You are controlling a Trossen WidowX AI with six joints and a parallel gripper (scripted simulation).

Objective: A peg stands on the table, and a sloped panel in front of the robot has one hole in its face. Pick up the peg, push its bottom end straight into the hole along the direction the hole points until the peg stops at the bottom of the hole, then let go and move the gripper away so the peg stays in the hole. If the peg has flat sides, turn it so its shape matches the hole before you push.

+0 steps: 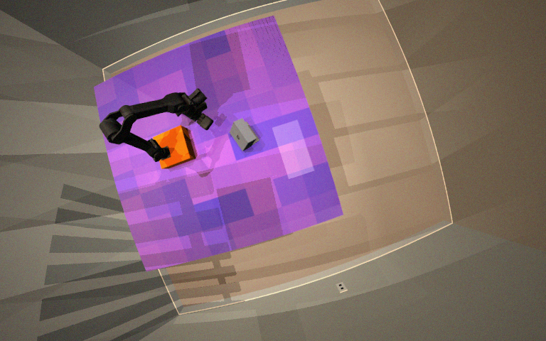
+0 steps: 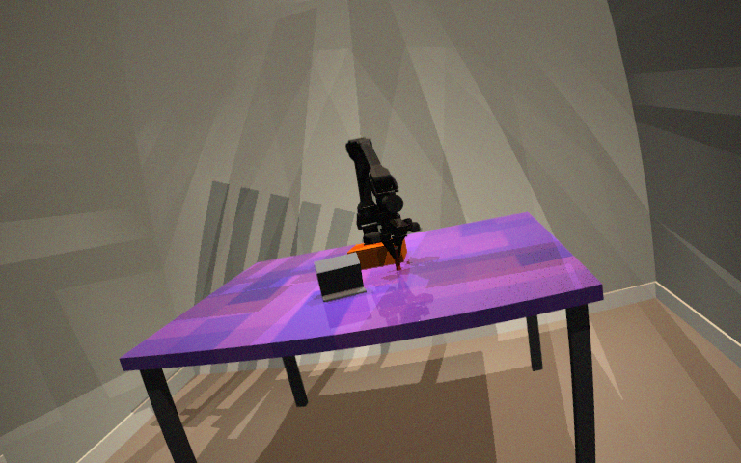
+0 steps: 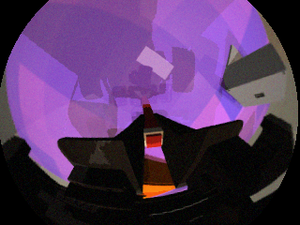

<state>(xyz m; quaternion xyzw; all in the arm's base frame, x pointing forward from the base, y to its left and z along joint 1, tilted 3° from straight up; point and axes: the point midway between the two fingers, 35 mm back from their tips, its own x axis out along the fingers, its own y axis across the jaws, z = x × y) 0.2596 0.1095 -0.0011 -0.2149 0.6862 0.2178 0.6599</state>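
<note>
Right now my gripper tip is 190 mm short of the grey sloped panel, 160 mm to the left of it and 10 mm below it. Round my gripper tip: dark red peg (20 mm above).
</note>
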